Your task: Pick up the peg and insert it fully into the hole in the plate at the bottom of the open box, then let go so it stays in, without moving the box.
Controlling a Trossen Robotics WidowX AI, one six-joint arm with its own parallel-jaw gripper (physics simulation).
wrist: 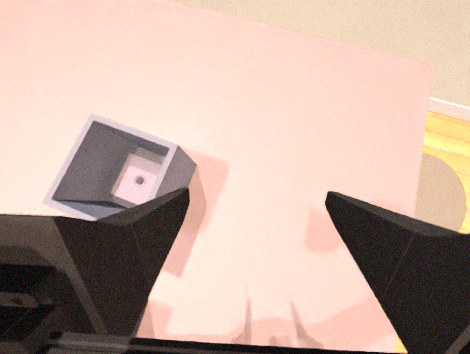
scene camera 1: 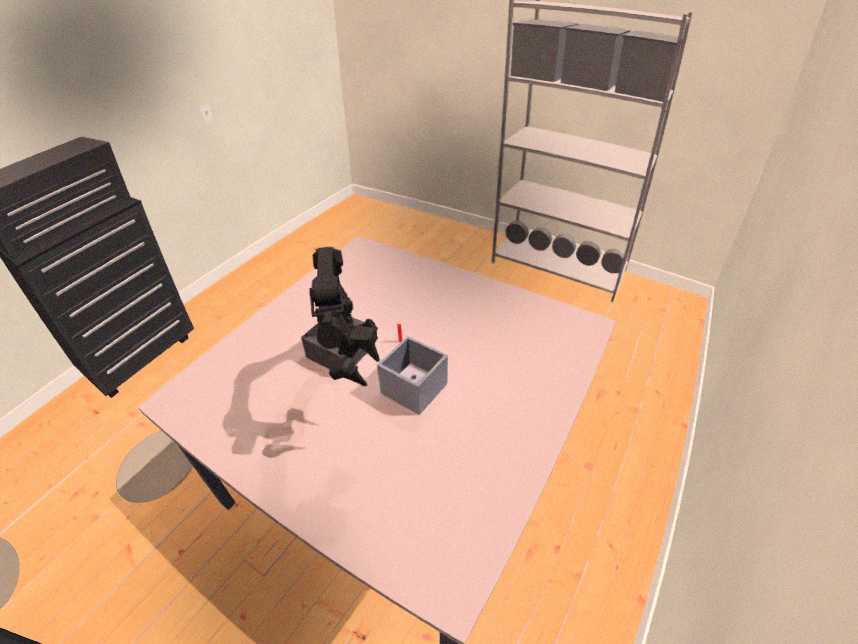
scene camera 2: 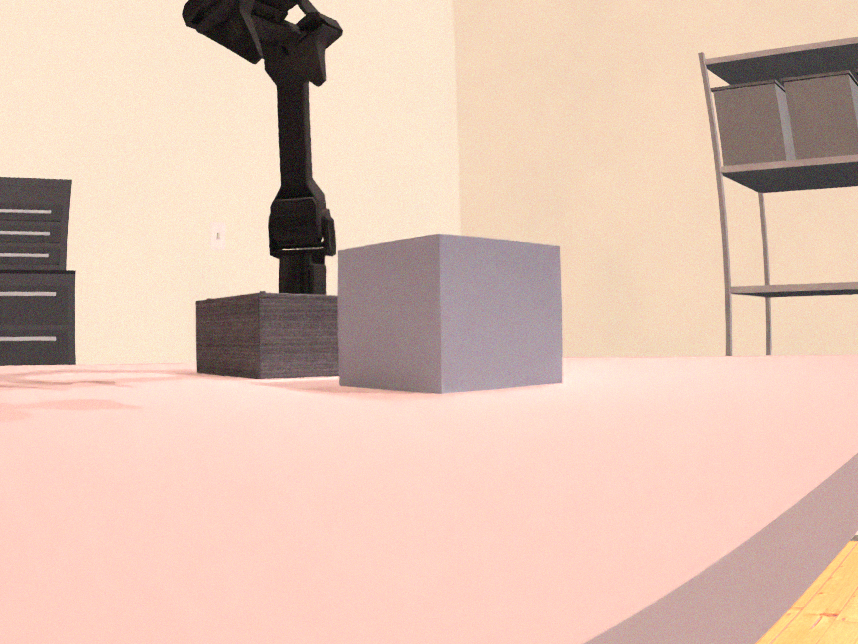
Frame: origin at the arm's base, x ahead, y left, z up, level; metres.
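Seen in the pictures: gripper, between the fingertips: (wrist: 256, 196) (scene camera 1: 372, 373) (scene camera 2: 290, 72); arm's base, origin of its link: (scene camera 2: 301, 299).
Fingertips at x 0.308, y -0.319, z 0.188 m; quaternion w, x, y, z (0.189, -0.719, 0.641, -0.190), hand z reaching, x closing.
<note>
Offsets run from my fingertips to a thing's top centre. "spot": to the spot under its first point. Level surfaces: height alone.
A thin red peg @[dy +0.407, dx -0.124, dz -0.207 m] (scene camera 1: 399, 332) stands upright on the table behind the box in the first scene view; it does not show in the wrist view. The open grey box @[dy +0.214, dx +0.015, dz -0.149 m] (scene camera 1: 433, 386) (scene camera 2: 498, 311) (wrist: 95, 160) stands on the table. A dark round hole @[spot: dy +0.222, dx +0.011, dz -0.242 m] (scene camera 1: 413, 377) (wrist: 140, 180) shows in the pale plate @[dy +0.214, dx +0.015, dz -0.226 m] (wrist: 128, 186) at its bottom. My gripper (scene camera 1: 372, 371) (wrist: 256, 196) is open and empty, raised above the table on the robot-base side of the box. In the wrist view the box is at the left, partly covered by the left finger.
The dark block (scene camera 1: 318, 351) (scene camera 2: 259, 336) under the arm stands close to the box. The pink table @[dz -0.287 m] (scene camera 1: 457, 485) (scene camera 2: 415, 519) (wrist: 280, 100) bears them. A shelf rack (scene camera 1: 500, 166) (scene camera 2: 722, 228) and a black drawer cabinet (scene camera 1: 90, 259) (scene camera 2: 34, 315) stand beyond it.
</note>
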